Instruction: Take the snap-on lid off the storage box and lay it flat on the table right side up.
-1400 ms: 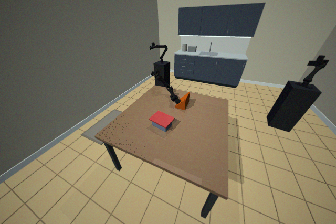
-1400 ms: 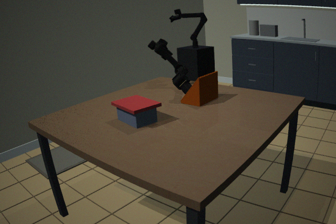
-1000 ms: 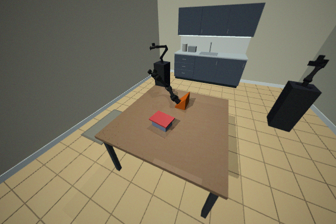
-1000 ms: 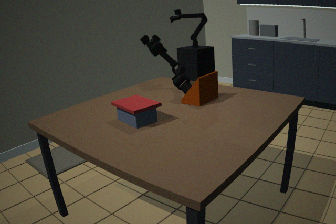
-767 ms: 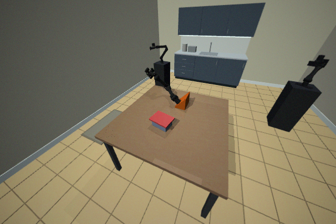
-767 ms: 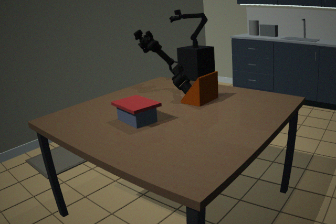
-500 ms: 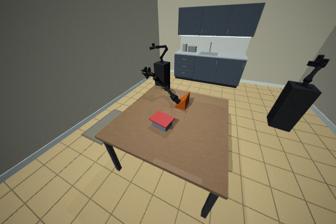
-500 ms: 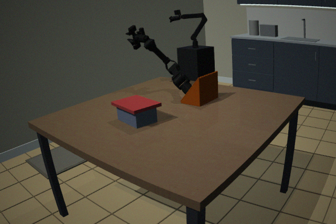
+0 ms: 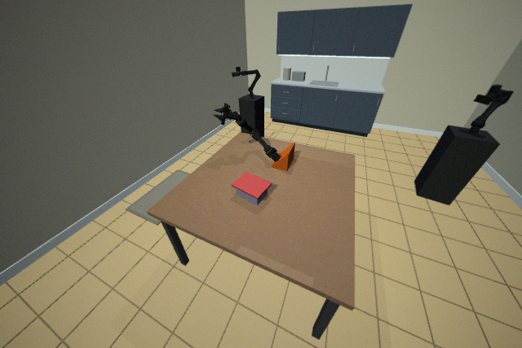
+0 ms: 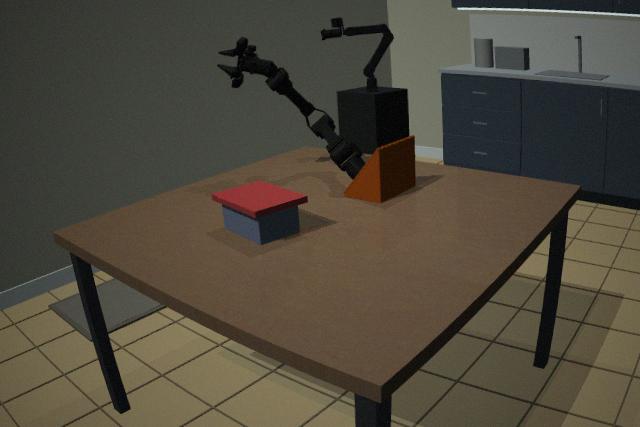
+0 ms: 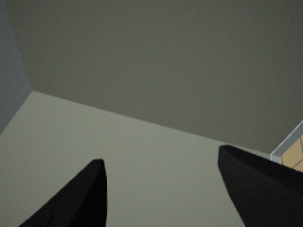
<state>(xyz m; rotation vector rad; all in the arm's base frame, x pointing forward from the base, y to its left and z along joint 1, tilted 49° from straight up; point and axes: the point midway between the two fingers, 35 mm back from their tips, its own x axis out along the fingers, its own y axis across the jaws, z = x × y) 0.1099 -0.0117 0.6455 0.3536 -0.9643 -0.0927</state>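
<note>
Right now the red lid is 51 cm to the left of my gripper tip, 37 cm below it and 24 cm ahead of it. Round my gripper tip: grey-blue storage box: 51 cm to the left, 42 cm below, 24 cm ahead.
</note>
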